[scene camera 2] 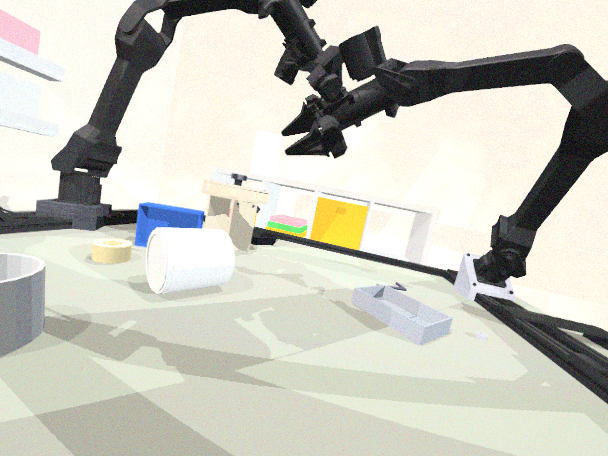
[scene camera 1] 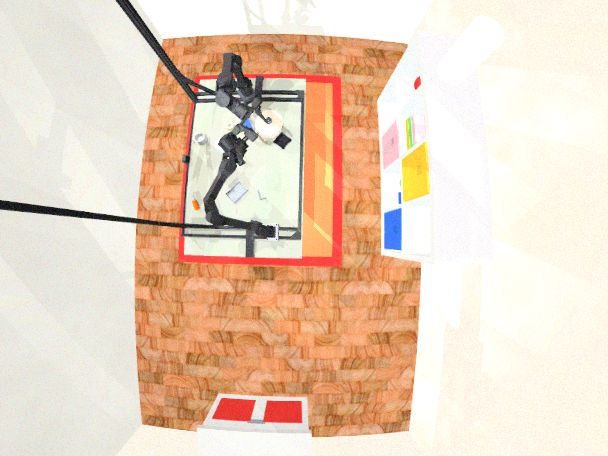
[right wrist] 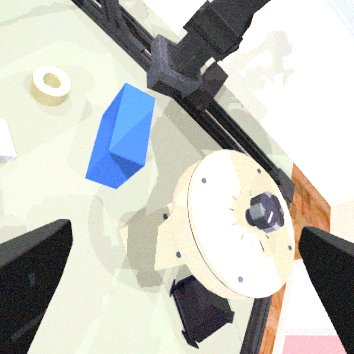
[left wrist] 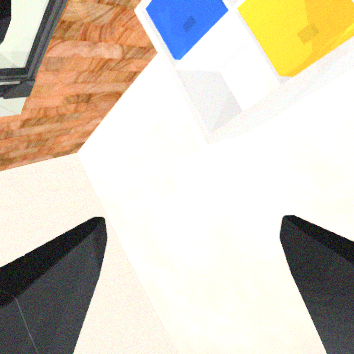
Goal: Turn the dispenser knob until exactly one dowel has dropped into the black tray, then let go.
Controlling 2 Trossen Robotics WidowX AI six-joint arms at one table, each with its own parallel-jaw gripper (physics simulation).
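Frame: origin at the left arm's base, x ahead, y left, z up, level; millimetres.
Seen in the pictures: left gripper, between the fingertips: [scene camera 1: 262, 129] [left wrist: 193, 226]; right gripper, between the fingertips: [scene camera 2: 283, 143] [scene camera 1: 244, 135] [right wrist: 188, 234]; left arm's base, origin of its link: [scene camera 2: 78, 202] [scene camera 1: 246, 92] [right wrist: 181, 62]; right arm's base, origin of its link: [scene camera 2: 488, 273] [scene camera 1: 272, 232].
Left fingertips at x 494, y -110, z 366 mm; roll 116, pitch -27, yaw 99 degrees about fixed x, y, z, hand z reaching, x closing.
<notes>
Offsets run from my left fingertips to a thing's middle. "spot": to the spot under its first point.
The pale dispenser @[dx -165, dy +94, dz -282 mm] [scene camera 1: 274, 131] [scene camera 2: 220, 188] [right wrist: 217, 220] has a round top with a black knob [scene camera 1: 268, 120] [scene camera 2: 239, 176] [right wrist: 266, 212] on it. The black tray @[dx -80, dy +121, dz -400 mm] [scene camera 1: 282, 140] [scene camera 2: 264, 237] [right wrist: 202, 305] sits at its foot; no dowel shows in it. My right gripper [scene camera 2: 285, 143] [right wrist: 188, 234] is open and empty, high above the table, facing the dispenser from a distance. My left gripper [left wrist: 193, 226] is open and empty; its wrist view shows floor and shelving, not the dispenser. In scene camera 2 its fingers are partly hidden behind the right gripper.
A blue bin @[dx -295, dy -8, dz -372 mm] [scene camera 2: 170, 220] [right wrist: 132, 125] stands beside the dispenser. A tape roll @[dx -367, dy -103, dz -400 mm] [scene camera 2: 111, 254] [right wrist: 42, 93], a white cylinder @[dx -255, dy -187, dz -378 mm] [scene camera 2: 200, 260], a grey cup @[spot: dx -365, dy -319, dz -383 mm] [scene camera 2: 22, 310] and a grey tray @[dx +38, dy -294, dz -400 mm] [scene camera 1: 236, 192] [scene camera 2: 395, 315] are on the table. The two arms are close together above it.
</notes>
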